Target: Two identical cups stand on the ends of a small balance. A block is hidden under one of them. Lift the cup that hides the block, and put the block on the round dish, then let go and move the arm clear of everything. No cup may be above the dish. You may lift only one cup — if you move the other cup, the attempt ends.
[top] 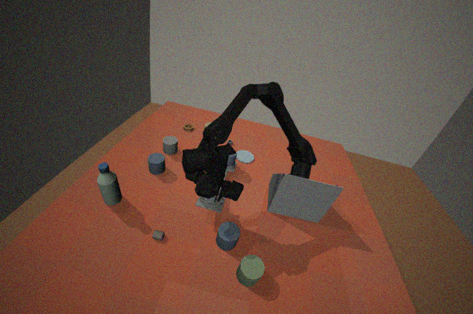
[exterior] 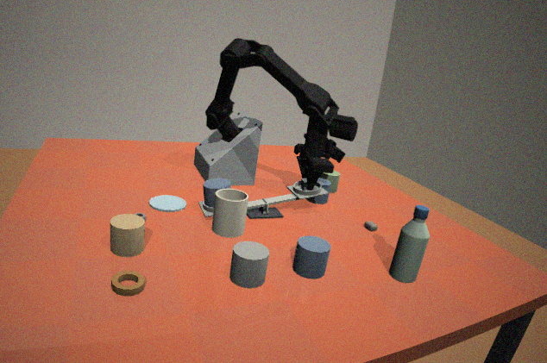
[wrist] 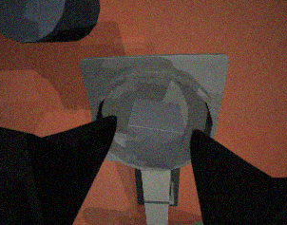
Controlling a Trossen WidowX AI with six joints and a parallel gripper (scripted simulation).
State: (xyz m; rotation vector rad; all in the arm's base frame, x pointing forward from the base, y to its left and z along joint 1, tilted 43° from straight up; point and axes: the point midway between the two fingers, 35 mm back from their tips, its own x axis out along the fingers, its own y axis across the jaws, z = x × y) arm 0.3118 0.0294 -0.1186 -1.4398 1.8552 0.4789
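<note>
The pale blue round dish is 360 mm to the right of my gripper tip, 120 mm behind it and 80 mm below it. The rest, counted from my gripper tip: small grey pebble: 150 mm ahead, 140 mm to the left, 70 mm below; beige open cup: 260 mm to the right, 50 mm ahead, 40 mm below; small grey block: right at my gripper tip.
</note>
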